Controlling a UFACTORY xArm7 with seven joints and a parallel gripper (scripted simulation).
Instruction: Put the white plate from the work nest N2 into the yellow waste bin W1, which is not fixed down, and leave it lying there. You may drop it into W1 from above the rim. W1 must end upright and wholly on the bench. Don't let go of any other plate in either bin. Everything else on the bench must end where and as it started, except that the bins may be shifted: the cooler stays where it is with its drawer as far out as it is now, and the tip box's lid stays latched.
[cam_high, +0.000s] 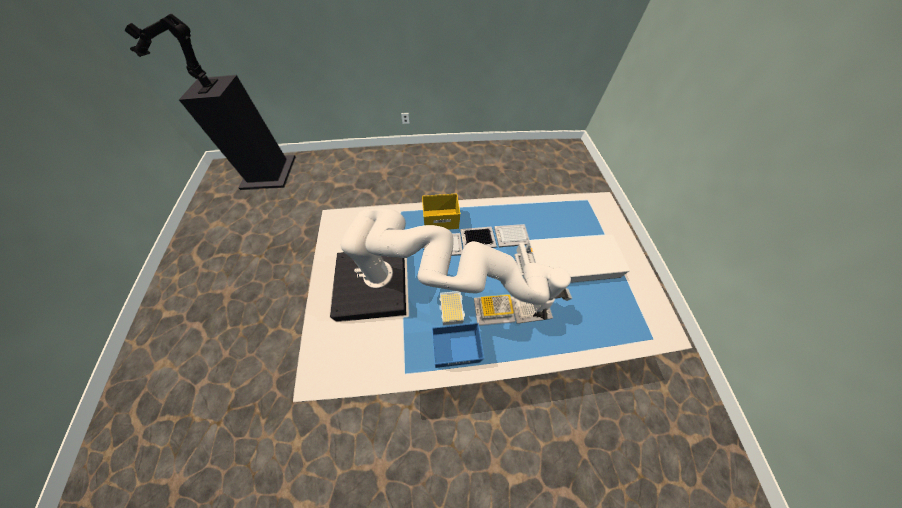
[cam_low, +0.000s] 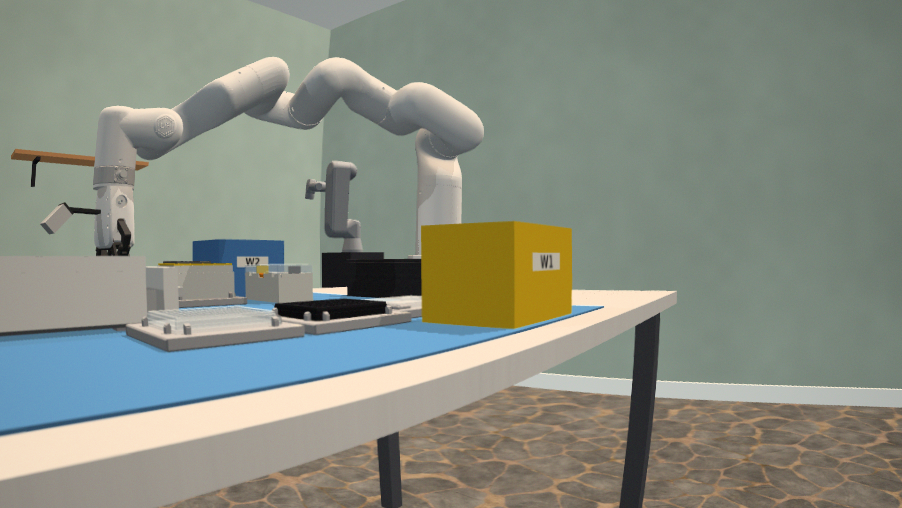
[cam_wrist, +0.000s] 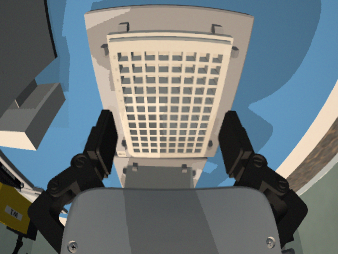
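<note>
My hand is 30 mm above the white plate. Also, from my hand: drawer: 200 mm to the left, 130 mm ahead, 20 mm below; grey nest N2: 40 mm below; yellow rack: 170 mm behind, 10 mm to the right, 10 mm above.
</note>
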